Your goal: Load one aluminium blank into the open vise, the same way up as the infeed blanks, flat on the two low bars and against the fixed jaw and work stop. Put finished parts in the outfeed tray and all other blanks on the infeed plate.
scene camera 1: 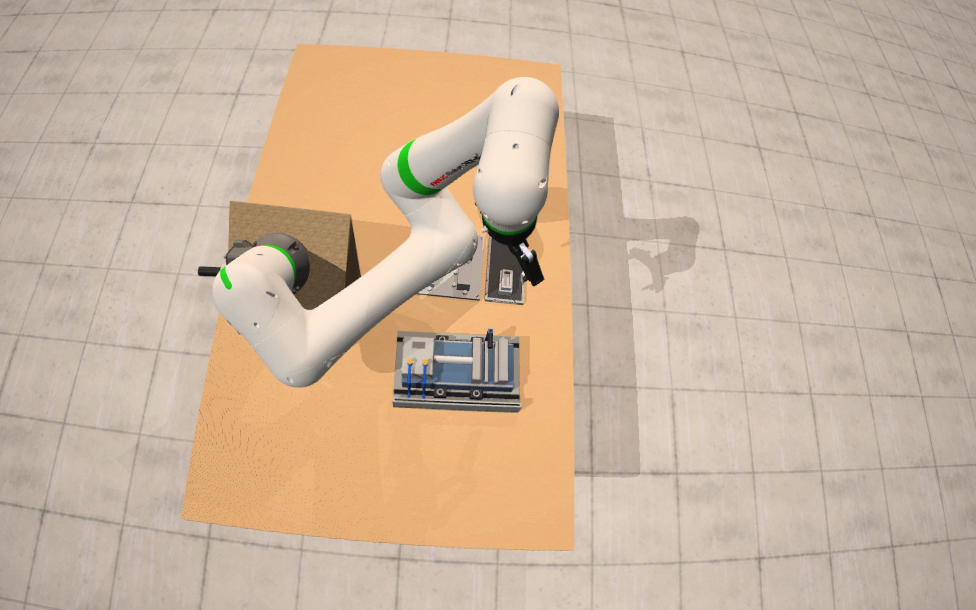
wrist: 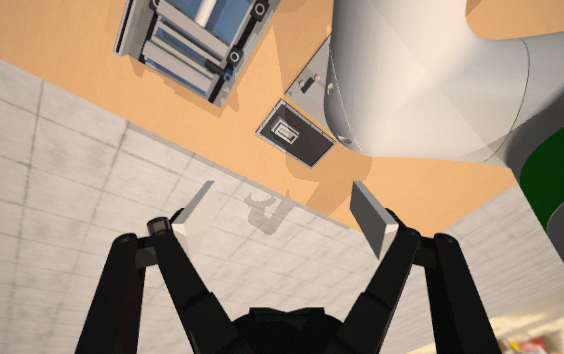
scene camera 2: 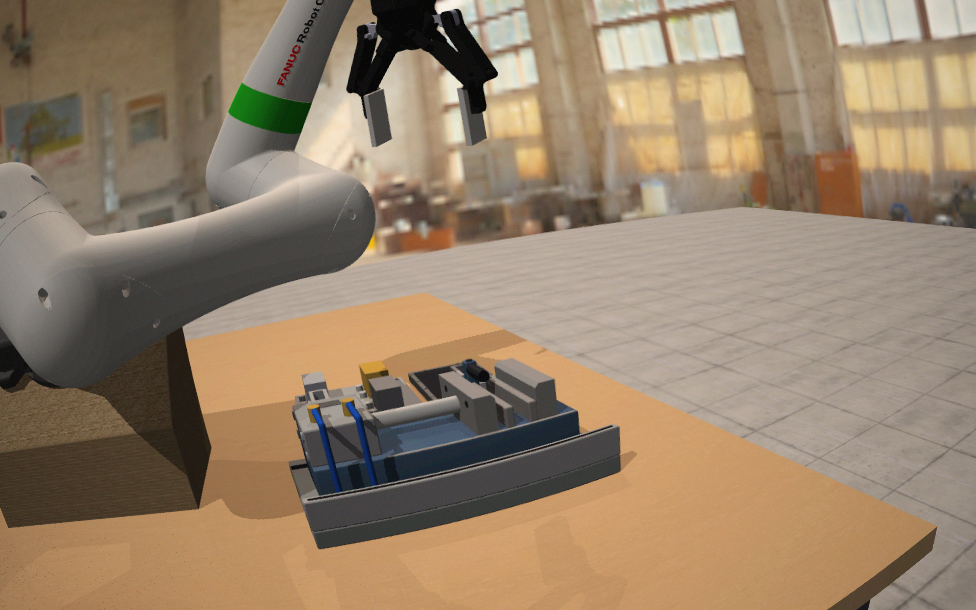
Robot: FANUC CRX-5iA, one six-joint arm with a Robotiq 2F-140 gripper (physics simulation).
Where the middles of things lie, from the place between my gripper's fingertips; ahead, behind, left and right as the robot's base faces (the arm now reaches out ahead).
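Labels:
Outfeed tray [scene camera 1: 500, 257]: 4 cm ahead of my hand, 14 cm to the left of it, 33 cm below it. The infeed plate [scene camera 1: 443, 287] is 33 cm below my hand, 11 cm behind it and 14 cm to the left of it. Blue-grey base [scene camera 2: 431, 432]: 15 cm to the right of my hand, 8 cm behind it, 29 cm below it.

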